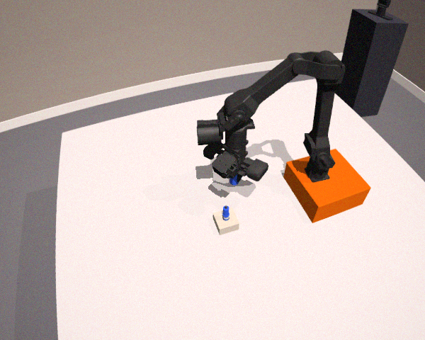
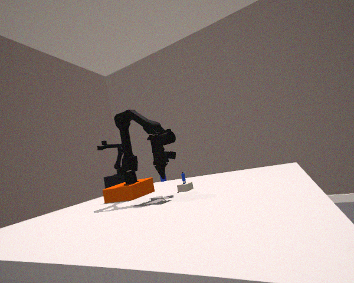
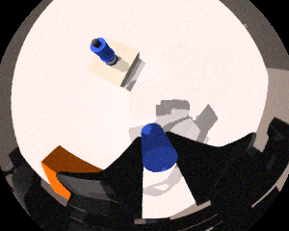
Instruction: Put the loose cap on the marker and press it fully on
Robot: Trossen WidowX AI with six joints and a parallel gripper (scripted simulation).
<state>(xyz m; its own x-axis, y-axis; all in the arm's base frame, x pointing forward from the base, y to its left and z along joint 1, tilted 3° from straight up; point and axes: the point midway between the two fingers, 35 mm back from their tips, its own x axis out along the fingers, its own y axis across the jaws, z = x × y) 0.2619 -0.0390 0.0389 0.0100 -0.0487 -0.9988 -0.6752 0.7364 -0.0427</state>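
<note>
My gripper tip is now 50 mm short of the holder block, 100 mm to the right of it and 60 mm above it. The rest, counted from my gripper tip: blue marker cap: 10 mm above.
</note>
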